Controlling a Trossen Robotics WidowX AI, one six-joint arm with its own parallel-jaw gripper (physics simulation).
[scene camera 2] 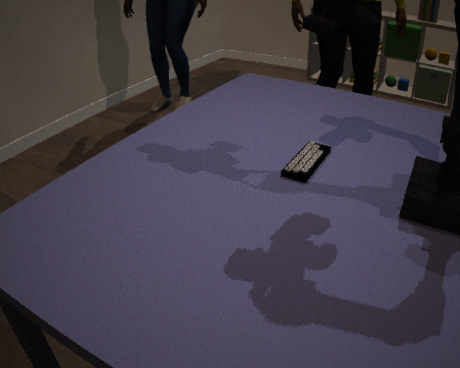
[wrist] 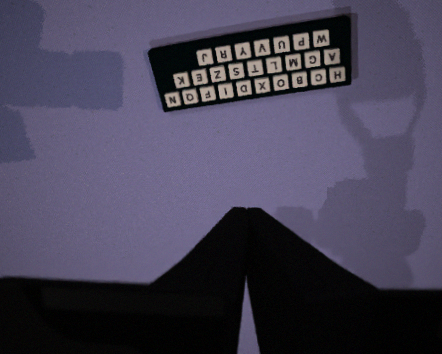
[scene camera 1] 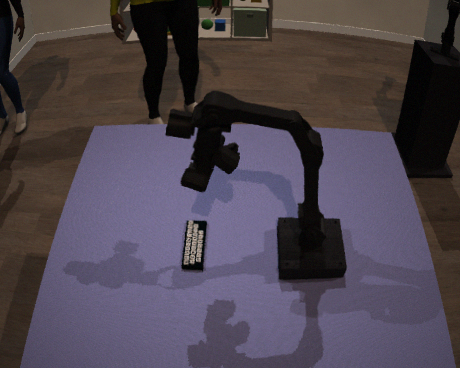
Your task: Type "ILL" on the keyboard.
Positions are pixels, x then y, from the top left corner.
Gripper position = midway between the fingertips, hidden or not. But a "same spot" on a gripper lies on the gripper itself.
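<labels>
My gripper is visible in scene camera 1, in scene camera 2 and in the wrist view (244, 221). For my gripper, (scene camera 1: 196, 176) and (scene camera 2: 321, 18) are the same spot. A black keyboard is visible in scene camera 1 (194, 244), in scene camera 2 and in the wrist view. For the black keyboard, (wrist: 312, 55) and (scene camera 2: 300, 166) are the same spot.
</labels>
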